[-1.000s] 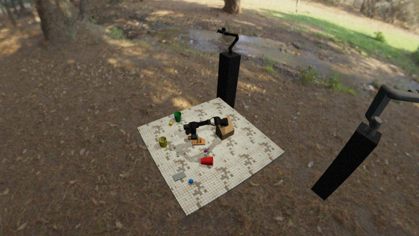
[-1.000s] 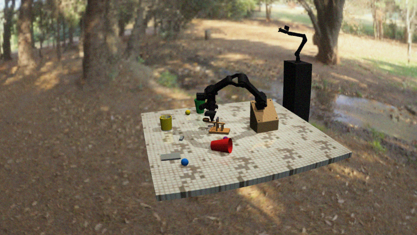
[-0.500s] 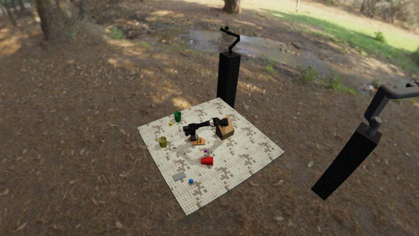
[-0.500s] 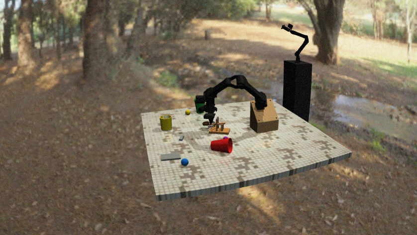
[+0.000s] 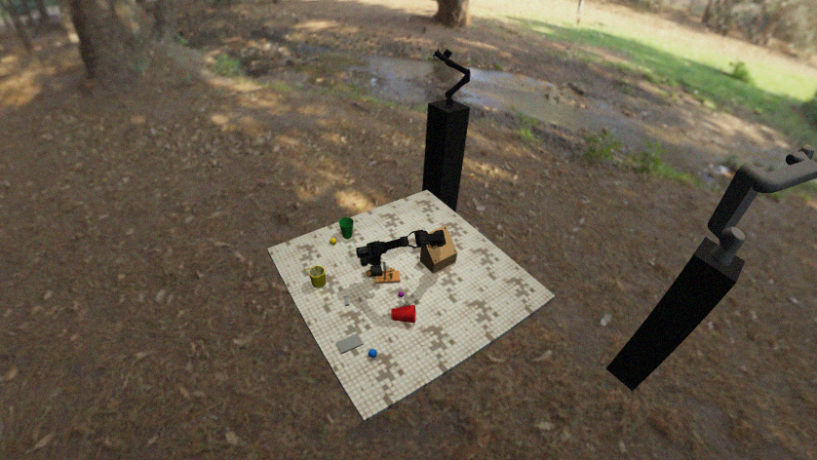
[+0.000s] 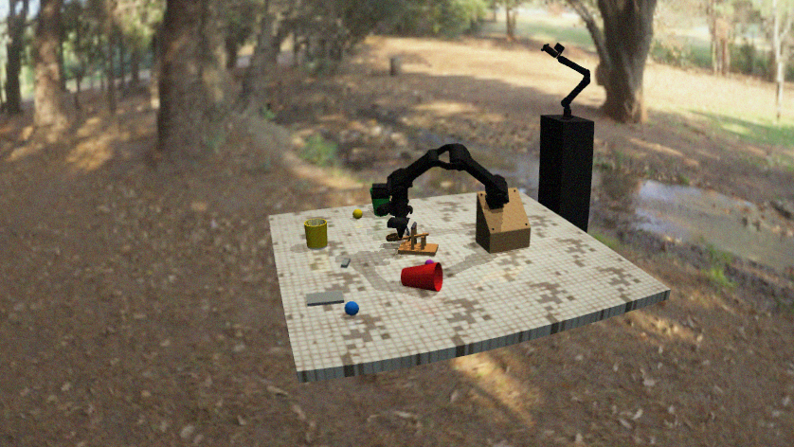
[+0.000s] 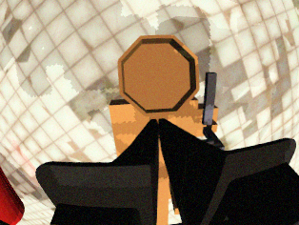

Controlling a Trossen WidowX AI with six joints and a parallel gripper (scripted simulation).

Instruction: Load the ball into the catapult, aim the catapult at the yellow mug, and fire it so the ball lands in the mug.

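Right now the orange catapult is 30 mm behind my gripper tip. Also, from my gripper tip: small grey block: 230 mm ahead, 50 mm to the left, 50 mm below; then yellow mug: 300 mm ahead, 160 mm to the right, 20 mm below; then purple ball: 40 mm behind, 190 mm to the left, 40 mm below.
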